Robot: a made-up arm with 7 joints. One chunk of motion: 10 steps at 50 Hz.
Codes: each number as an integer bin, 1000 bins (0 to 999) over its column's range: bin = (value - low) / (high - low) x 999, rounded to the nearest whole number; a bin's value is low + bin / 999 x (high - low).
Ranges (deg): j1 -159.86..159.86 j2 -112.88..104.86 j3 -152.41..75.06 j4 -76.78..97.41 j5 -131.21..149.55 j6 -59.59..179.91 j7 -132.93..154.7
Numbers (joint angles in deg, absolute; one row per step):
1: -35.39 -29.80 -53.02 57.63 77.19 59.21 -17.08
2: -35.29 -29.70 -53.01 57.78 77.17 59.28 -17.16
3: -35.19 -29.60 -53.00 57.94 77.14 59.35 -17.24
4: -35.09 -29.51 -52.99 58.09 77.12 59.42 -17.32
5: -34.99 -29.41 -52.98 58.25 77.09 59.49 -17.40
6: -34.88 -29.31 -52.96 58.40 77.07 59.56 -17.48
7: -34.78 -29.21 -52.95 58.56 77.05 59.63 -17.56
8: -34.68 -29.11 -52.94 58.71 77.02 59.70 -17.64
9: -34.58 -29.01 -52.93 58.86 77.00 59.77 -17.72
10: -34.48 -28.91 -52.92 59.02 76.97 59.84 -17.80
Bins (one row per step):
1: 389 381 436 771 742 496 402
2: 389 382 437 772 741 496 402
3: 390 382 437 773 741 496 402
4: 390 383 437 773 741 496 402
5: 390 383 437 774 741 497 401
6: 391 383 437 775 741 497 401
7: 391 384 437 776 741 497 401
8: 391 384 437 777 741 498 400
9: 391 385 437 778 741 498 400
10: 392 385 437 779 741 498 400

